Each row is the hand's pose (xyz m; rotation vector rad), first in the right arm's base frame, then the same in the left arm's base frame.
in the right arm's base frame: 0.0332 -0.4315 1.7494 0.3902 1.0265 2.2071
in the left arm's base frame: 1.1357 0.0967 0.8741 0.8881 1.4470 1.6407
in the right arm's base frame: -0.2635 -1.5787 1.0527 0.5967 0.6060 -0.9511
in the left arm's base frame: 0.2834 -0.9816 0.8607 0.1545 0.7624 -1.4913
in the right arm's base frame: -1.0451 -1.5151 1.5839 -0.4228 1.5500 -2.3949
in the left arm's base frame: -0.0910 -0.4989 1.5845 0.7656 -1.1952 2.4346
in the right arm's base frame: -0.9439 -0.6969 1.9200 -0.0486 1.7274 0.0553
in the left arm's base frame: 0.3441 0.2736 1.5037 -0.0038 2.1881 -0.5066
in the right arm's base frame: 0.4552 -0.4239 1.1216 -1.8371 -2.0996 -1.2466
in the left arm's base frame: 1.1768 -0.2085 0.1832 -2.3953 -1.8718 -0.4125
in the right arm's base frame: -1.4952 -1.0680 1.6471 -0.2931 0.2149 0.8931
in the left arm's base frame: -0.3364 0.0870 1.6385 -0.3434 0.8438 0.5870
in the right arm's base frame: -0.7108 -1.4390 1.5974 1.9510 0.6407 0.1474
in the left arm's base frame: 0.2125 -0.5553 1.4347 1.7308 0.5958 -0.6137
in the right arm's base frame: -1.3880 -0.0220 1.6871 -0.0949 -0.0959 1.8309
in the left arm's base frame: 0.0065 0.9894 1.2196 0.0892 0.5426 1.4839
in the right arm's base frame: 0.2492 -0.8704 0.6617 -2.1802 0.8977 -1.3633
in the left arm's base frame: 0.6749 -0.6391 0.0565 2.4911 -1.1792 1.0827
